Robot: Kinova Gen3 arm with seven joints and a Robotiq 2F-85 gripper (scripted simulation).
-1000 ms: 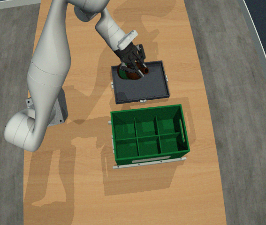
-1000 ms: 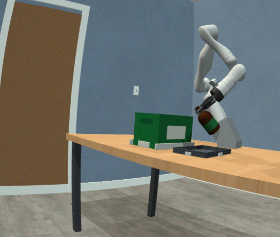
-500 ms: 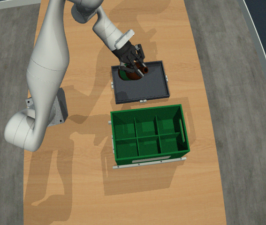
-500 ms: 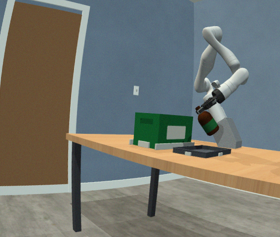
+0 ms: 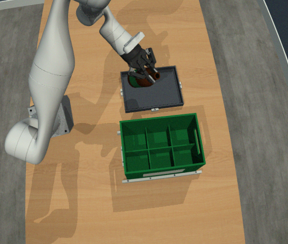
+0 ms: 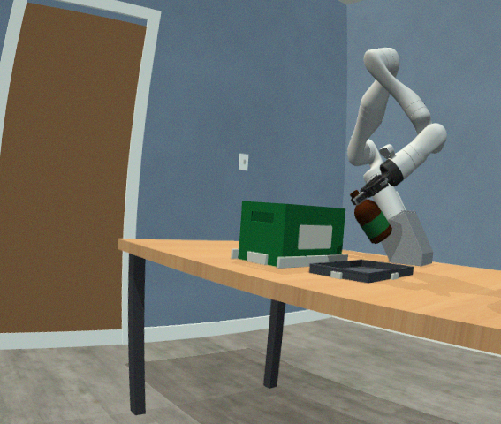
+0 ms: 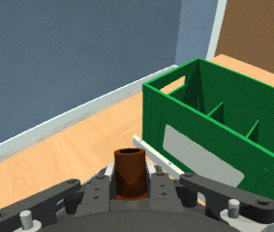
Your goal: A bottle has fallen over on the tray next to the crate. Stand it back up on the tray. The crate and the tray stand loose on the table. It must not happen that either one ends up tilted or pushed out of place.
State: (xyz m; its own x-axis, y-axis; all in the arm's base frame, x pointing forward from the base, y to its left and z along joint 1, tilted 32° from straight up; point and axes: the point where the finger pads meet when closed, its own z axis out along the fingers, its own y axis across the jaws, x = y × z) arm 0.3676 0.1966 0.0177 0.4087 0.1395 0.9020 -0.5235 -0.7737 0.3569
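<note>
Now: hand 40 mm above the brown bottle, 30 mm past it and 20 mm to the right of it. From my hand the other things lie so: green crate 240 mm to the right, 120 mm below, 30 mm ahead; then dark grey tray 190 mm below, 50 mm to the left.
</note>
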